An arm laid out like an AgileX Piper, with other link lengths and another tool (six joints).
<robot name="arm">
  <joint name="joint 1" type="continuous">
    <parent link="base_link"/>
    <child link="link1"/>
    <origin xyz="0 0 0.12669" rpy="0 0 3.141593"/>
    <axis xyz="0 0 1"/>
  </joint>
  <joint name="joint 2" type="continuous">
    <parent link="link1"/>
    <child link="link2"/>
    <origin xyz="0 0 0" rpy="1.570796 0 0"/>
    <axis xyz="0 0 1"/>
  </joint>
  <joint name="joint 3" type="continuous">
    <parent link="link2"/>
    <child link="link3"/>
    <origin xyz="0.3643 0.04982 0" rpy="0 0 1.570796"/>
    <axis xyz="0 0 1"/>
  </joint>
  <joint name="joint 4" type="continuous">
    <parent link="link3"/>
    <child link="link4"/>
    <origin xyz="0.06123 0.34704 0" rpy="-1.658 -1.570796 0"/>
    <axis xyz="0 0 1"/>
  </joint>
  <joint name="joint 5" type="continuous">
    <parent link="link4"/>
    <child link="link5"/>
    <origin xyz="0 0 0" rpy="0 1.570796 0"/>
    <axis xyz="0 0 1"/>
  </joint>
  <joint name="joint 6" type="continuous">
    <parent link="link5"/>
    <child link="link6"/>
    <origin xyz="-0.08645 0 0" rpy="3.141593 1.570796 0"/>
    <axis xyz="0 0 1"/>
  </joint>
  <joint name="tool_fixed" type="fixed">
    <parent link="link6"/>
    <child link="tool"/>
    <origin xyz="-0.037 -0.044 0.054" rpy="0 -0.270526 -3.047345"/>
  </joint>
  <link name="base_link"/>
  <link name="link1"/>
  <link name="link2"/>
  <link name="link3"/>
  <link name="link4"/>
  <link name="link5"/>
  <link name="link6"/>
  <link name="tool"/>
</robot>
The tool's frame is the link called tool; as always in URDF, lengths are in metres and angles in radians. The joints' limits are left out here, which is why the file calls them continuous.
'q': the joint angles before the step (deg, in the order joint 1, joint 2, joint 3, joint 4, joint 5, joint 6). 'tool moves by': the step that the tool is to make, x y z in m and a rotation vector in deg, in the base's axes. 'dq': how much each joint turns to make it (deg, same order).
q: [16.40, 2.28, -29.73, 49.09, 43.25, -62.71]
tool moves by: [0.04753, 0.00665, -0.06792, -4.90, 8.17, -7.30]
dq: [-5.80, 0.00, 9.09, -3.23, 0.00, 0.00]
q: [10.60, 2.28, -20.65, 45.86, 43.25, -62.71]
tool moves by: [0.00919, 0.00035, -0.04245, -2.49, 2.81, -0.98]
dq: [-0.39, -2.28, 5.65, -1.78, 0.01, -0.33]
